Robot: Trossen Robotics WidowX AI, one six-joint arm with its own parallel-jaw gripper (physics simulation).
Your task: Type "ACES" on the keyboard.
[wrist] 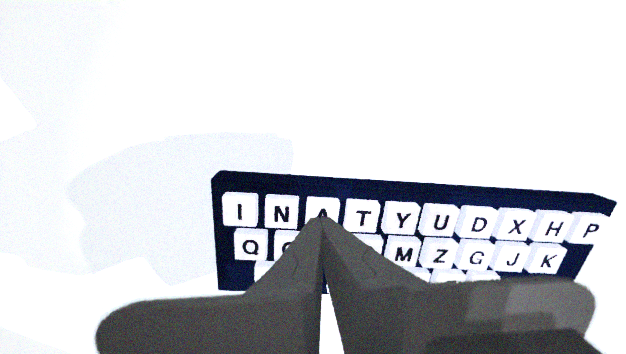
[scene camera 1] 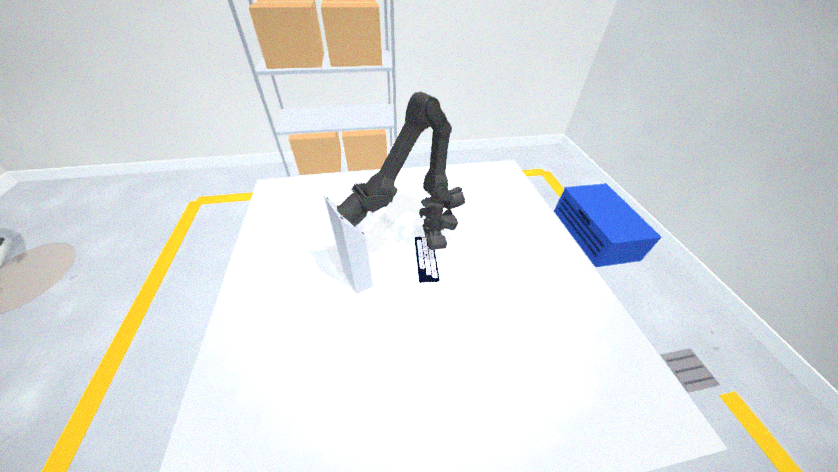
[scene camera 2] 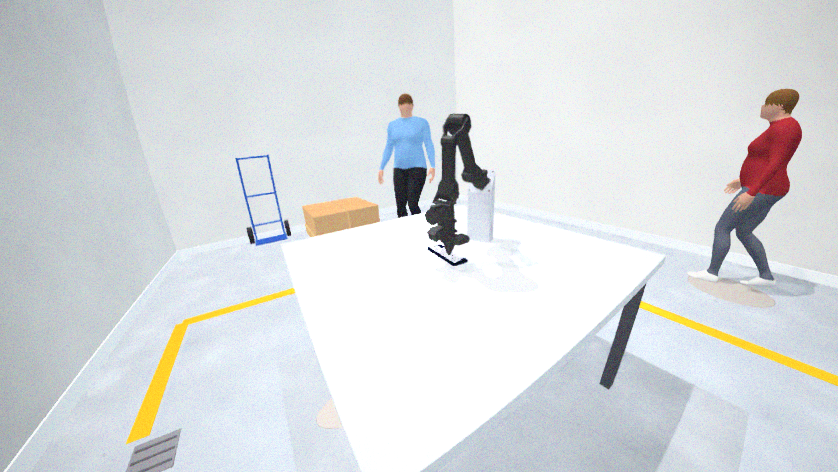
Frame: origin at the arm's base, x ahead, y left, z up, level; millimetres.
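Seen in the pictures: gripper, fingertip midpoint: (wrist: 319,226) (scene camera 2: 449,254); arm's base at its link origin: (scene camera 1: 345,216) (scene camera 2: 481,181).
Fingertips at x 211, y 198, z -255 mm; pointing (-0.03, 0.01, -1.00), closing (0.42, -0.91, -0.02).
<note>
Offsets run from my fingertips to a thing's top centre. Level surfaces: height alone.
The dark blue keyboard {2 mm back, 55 mm right, 10 mm down} (scene camera 1: 428,277) (scene camera 2: 459,261) (wrist: 400,187) with white letter keys lies flat on the table {28 mm down} (scene camera 1: 410,363) (scene camera 2: 457,340). My gripper (scene camera 1: 436,245) (scene camera 2: 449,252) (wrist: 319,226) is shut and empty, pointing down over the keyboard. In the wrist view its tips overlap the lower part of the A key {0 mm ahead, 2 mm right, 10 mm down} (wrist: 316,203), between the N key {6 mm back, 17 mm left, 10 mm down} (wrist: 281,212) and the T key {7 mm ahead, 21 mm right, 10 mm down} (wrist: 362,216). I cannot tell whether the tips touch the key. The C, E and S letters are not readable; the fingers cover much of the lower rows.
A white upright panel (scene camera 1: 351,252) (scene camera 2: 480,214) stands on the table near the arm's base. Beyond the table are a blue cabinet (scene camera 1: 609,214), a shelf rack (scene camera 1: 325,70), cardboard boxes (scene camera 2: 341,216), a hand truck (scene camera 2: 260,194) and two people (scene camera 2: 409,142) (scene camera 2: 771,158).
</note>
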